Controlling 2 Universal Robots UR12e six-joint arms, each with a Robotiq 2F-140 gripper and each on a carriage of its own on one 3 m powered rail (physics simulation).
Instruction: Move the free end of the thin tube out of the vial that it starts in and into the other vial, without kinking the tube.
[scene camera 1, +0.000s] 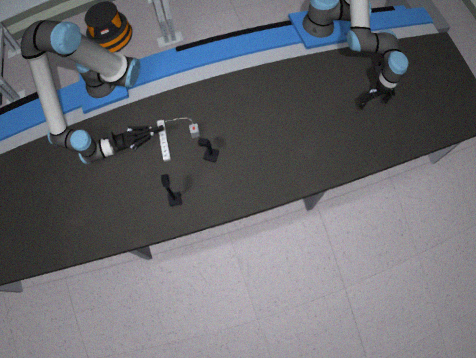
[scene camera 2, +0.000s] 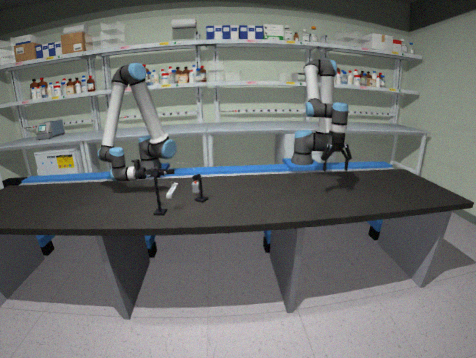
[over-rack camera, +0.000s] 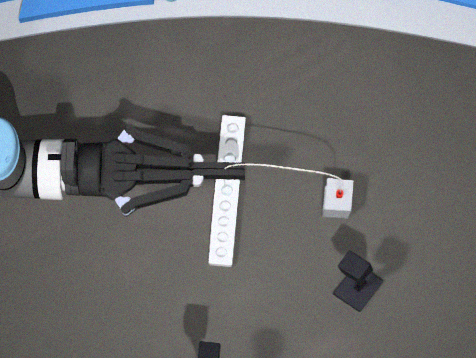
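A white rack (scene camera 1: 165, 150) (scene camera 2: 171, 191) (over-rack camera: 230, 260) with a row of round holes lies on the table. A greyish clear vial (over-rack camera: 231, 146) shows near its upper end in the over-rack camera; which holes hold other vials I cannot tell. The thin pale tube (scene camera 1: 179, 119) (over-rack camera: 285, 167) arches from a small white block (scene camera 1: 194, 133) (scene camera 2: 195, 188) (over-rack camera: 337, 206) with a red spot to the right gripper (scene camera 1: 159, 129) (scene camera 2: 169, 171) (over-rack camera: 239, 170). That gripper is shut on the tube above the rack, lying nearly level; its fingers hide the tube's free end. The left gripper (scene camera 1: 375, 101) (scene camera 2: 336, 169) is open, far from the rack.
Two black stands rise from the table near the rack: one (scene camera 1: 211, 154) (scene camera 2: 201, 199) (over-rack camera: 345, 292) beside the white block, one (scene camera 1: 174, 199) (scene camera 2: 160, 212) nearer the table's front edge. The blue rail (scene camera 1: 220, 52) (scene camera 2: 240, 170) runs along the table's back.
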